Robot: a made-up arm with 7 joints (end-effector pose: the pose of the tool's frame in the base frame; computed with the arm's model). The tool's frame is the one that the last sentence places.
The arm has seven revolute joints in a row. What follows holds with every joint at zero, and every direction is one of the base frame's.
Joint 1 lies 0.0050 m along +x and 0.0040 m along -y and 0.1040 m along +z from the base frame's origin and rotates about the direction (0, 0.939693, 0.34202).
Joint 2 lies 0.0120 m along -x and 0.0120 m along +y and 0.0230 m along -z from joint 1 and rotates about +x.
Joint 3 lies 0.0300 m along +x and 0.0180 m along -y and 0.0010 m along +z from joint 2 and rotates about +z.
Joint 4 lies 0.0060 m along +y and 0.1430 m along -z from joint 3 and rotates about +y.
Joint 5 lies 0.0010 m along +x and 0.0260 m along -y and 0.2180 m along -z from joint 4 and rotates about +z.
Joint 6 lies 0.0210 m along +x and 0.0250 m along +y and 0.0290 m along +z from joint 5 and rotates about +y.
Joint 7 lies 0.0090 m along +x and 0.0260 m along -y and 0.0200 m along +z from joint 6 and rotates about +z.
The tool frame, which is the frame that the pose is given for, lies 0.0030 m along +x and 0.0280 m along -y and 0.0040 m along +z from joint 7; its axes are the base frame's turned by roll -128.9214, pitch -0.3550 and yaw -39.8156 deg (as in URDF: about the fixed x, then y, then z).
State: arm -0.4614 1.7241 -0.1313 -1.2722 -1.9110 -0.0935 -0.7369
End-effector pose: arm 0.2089 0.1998 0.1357 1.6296 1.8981 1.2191
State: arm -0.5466 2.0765 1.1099 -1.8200 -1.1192 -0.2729 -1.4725
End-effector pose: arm 0.0408 0.0273 0.2784 1.3423 0.2229 2.0270
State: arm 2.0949 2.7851 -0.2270 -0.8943 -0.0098 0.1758 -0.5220
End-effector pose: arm 0.0047 0.2642 0.0209 -0.6806 -2.4714 -0.1787
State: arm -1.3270 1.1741 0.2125 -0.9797 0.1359 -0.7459 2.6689
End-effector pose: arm 0.1963 0.1232 0.2683 0.6831 0.5640 1.8859
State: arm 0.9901 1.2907 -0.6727 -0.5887 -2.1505 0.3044 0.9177
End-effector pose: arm -0.2259 0.2427 -0.0018 0.1222 -3.0332 0.1302
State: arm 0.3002 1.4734 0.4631 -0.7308 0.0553 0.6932 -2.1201
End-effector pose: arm 0.1014 0.2668 0.0553 -0.3999 2.5125 0.7694
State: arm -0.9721 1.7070 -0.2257 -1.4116 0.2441 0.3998 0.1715
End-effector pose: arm 0.2264 0.0641 0.2061 0.0095 0.1341 -1.1625
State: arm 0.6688 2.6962 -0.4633 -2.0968 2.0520 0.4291 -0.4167
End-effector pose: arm 0.1018 0.1140 0.0169 -1.7007 1.5441 -0.2282
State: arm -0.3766 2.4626 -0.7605 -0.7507 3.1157 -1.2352 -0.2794
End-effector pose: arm 0.0981 0.2390 0.2678 0.8375 -1.3623 -0.9587
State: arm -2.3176 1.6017 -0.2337 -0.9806 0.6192 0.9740 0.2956
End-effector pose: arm -0.0163 0.0682 0.4030 -0.4783 -1.2055 -1.7753
